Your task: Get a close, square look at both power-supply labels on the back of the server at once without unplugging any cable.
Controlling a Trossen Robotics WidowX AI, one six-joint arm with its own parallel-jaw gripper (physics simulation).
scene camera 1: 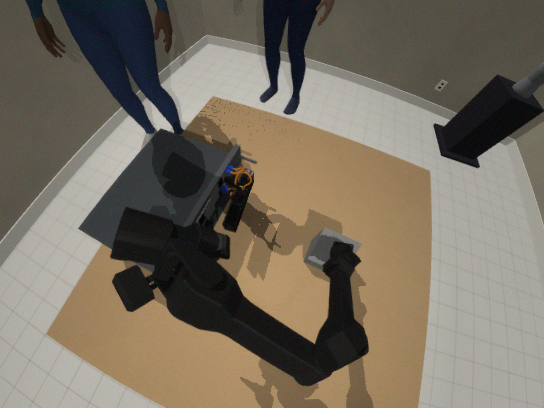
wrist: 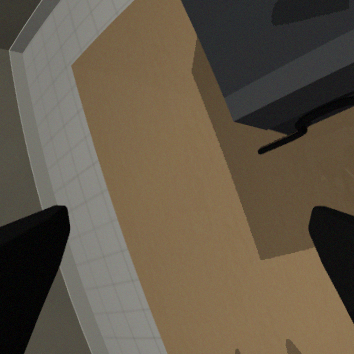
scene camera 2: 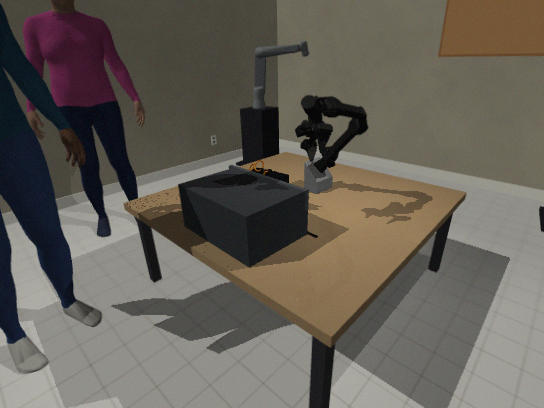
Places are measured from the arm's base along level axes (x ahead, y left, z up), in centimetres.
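Where they show: gripper, fingertip midpoint: (wrist: 192,219) (scene camera 2: 316,157); arm's base at its link origin: (scene camera 1: 341,251) (scene camera 2: 320,166).
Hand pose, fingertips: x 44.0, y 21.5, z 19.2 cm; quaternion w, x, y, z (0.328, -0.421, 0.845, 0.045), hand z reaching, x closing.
Note:
Things, the pixels of their top centre, and the offset from my fingertips. "*": a spot on its surface instead. Level surfaces: height alone.
- black slotted bar at a spot on its surface: (scene camera 1: 232,215) * dx -5.9, dy -23.9, dz -18.1 cm
- black cable at a spot on its surface: (wrist: 280,144) * dx +5.2, dy +1.9, dz -30.7 cm
- table at its surface level: dz -31.4 cm
The dark grey server (scene camera 1: 125,185) (scene camera 2: 277,225) (wrist: 270,55) lies on the table. Orange cables (scene camera 1: 244,177) (scene camera 2: 258,164) loop behind its back, beside blue plugs (scene camera 1: 225,189). A black slotted bar (scene camera 1: 232,215) stands beside the back face. A black cable (wrist: 280,144) hangs from the back near one corner in the wrist view. My gripper (wrist: 192,219) is open and empty, its fingers wide apart. It hangs above the table, near one end of the server in scene camera 1. The power-supply labels do not show in any view; the wrist view looks down on the server's top and edge.
The table (scene camera 1: 380,200) (scene camera 2: 380,270) (wrist: 155,165) carries the arm's grey base block (scene camera 1: 316,250) (scene camera 2: 317,180). Two people (scene camera 1: 107,45) (scene camera 2: 80,60) stand beyond the table. A grey robot arm (scene camera 2: 260,75) stands on a black pedestal (scene camera 1: 487,120) (scene camera 2: 259,132) off the table.

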